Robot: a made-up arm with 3 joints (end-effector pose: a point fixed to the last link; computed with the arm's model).
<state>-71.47 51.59 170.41</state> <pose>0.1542 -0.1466 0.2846 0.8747 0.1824 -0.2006 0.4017</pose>
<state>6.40 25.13 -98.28</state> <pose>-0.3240 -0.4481 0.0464 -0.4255 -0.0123 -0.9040 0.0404</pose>
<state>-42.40 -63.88 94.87</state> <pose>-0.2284 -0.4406 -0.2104 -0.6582 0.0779 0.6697 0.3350</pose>
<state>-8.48 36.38 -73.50</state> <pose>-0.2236 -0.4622 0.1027 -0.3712 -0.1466 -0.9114 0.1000</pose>
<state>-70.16 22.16 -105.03</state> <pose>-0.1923 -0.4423 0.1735 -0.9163 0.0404 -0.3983 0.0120</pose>
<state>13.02 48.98 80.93</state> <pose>-0.1192 -0.1551 0.4504 0.7404 -0.3775 -0.2784 0.4814</pose>
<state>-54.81 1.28 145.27</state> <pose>-0.0061 -0.4215 0.2247 0.8924 -0.1512 -0.3856 0.1792</pose>
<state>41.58 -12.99 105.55</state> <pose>-0.2437 -0.4740 0.2008 -0.9860 0.1514 -0.0684 0.0135</pose>
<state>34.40 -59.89 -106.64</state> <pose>-0.1232 -0.1628 -0.3553 -0.1826 0.4421 -0.7044 0.5245</pose>
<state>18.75 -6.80 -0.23</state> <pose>0.0373 -0.4145 -0.0275 0.5065 0.0294 -0.8338 0.2175</pose>
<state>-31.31 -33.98 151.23</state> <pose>-0.2544 -0.4982 0.0733 -0.9210 0.2953 0.2097 0.1435</pose>
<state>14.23 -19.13 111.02</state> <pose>-0.1612 -0.4911 0.1653 -0.9807 0.1415 0.1299 0.0379</pose>
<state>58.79 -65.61 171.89</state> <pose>-0.0709 -0.3905 -0.2355 -0.6355 0.0678 -0.4927 0.5906</pose>
